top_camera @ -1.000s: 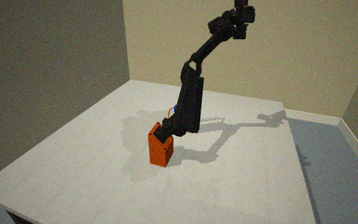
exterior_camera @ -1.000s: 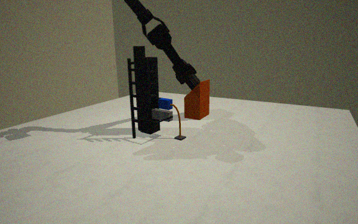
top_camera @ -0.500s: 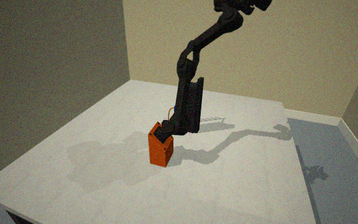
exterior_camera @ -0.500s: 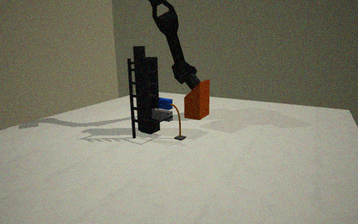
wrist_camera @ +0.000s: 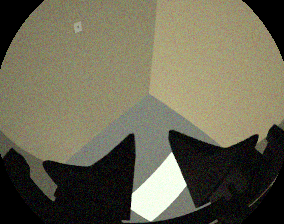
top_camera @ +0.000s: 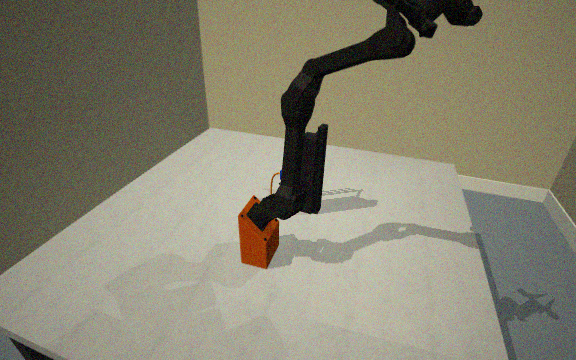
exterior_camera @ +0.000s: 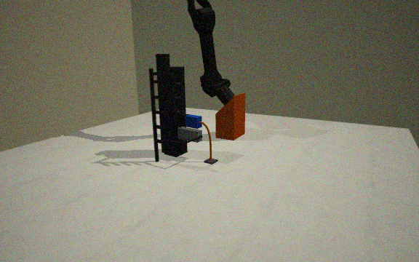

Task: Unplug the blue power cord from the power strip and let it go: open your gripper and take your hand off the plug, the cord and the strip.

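Right now my gripper tip is 13 cm short of the blue plug, 42 cm to the right of it and 64 cm above it. From my gripper tip the other things lie so: black ladder-like rack (20 cm ahead, 35 cm to the left, 63 cm below); dark pad (13 cm ahead, 50 cm to the left, 77 cm below).
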